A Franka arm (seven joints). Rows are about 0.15 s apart.
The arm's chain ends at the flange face. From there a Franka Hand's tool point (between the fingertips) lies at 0.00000 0.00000 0.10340 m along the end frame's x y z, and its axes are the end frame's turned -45 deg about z.
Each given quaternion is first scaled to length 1.
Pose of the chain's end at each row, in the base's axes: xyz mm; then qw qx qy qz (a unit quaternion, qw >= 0):
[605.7 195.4 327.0 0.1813 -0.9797 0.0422 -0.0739]
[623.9 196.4 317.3 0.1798 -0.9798 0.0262 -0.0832]
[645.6 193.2 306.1 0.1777 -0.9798 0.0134 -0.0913]
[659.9 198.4 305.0 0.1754 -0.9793 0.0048 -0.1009]
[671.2 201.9 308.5 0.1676 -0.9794 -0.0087 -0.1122]
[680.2 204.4 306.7 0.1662 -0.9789 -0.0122 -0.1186]
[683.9 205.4 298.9 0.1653 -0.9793 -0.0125 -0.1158]
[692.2 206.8 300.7 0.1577 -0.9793 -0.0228 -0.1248]
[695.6 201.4 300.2 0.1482 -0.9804 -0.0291 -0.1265]
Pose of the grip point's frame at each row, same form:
[622.3 231.5 231.5 0.1392 -0.9213 -0.3359 -0.1377]
[641.7 232.4 222.0 0.1343 -0.9153 -0.3508 -0.1457]
[664.6 228.9 211.0 0.1292 -0.9103 -0.3626 -0.1523]
[680.5 233.8 210.1 0.1234 -0.9066 -0.3703 -0.1603]
[693.6 236.0 213.5 0.1119 -0.9015 -0.3828 -0.1678]
[703.8 238.3 211.9 0.1082 -0.8997 -0.3859 -0.1732]
[706.9 239.2 203.9 0.1084 -0.9000 -0.3863 -0.1702]
[716.7 239.3 205.7 0.0979 -0.8960 -0.3958 -0.1756]
[720.4 232.2 204.7 0.0885 -0.8946 -0.4021 -0.1736]

